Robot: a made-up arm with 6 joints.
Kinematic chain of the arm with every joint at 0, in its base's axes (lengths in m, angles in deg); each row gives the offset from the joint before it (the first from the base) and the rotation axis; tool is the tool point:
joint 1: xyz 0 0 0.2 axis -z
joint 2: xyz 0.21 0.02 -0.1 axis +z
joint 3: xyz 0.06 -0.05 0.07 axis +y
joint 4: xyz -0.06 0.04 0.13 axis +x
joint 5: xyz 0 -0.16 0.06 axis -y
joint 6: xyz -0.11 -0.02 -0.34 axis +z
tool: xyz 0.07 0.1 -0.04
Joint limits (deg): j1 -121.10..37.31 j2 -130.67..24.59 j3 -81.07..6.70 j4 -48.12..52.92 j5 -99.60..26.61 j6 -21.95..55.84
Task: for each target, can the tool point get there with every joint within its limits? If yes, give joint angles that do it. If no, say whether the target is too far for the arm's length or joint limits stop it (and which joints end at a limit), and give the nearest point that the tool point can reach.
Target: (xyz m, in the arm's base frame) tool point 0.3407 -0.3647 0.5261
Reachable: no: joint limits stop it (at a limit: joint 2, joint 3, joint 5, joint 6) | nearest point 0.2441 -0.2612 0.4608 | short by 0.156 m
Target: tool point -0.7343 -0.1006 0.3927
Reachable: no: joint limits stop it (at a limit: joint 1, joint 5, joint 6) | nearest point -0.5788 -0.0316 0.3405 | short by 0.178 m
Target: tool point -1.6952 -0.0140 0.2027
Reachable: no: too far | nearest point -0.6433 0.1090 0.1816 | short by 1.059 m
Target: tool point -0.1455 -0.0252 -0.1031
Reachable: yes | joints 22.49 4.54 -53.56 6.15 -69.04 40.31
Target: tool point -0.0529 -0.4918 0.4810
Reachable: no: joint limits stop it (at a limit: joint 2, joint 4, joint 5, joint 6) | nearest point -0.0386 -0.3592 0.4473 | short by 0.138 m
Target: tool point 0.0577 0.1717 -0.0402
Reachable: yes | joints 5.39 -43.45 -22.57 30.06 -46.64 -14.10
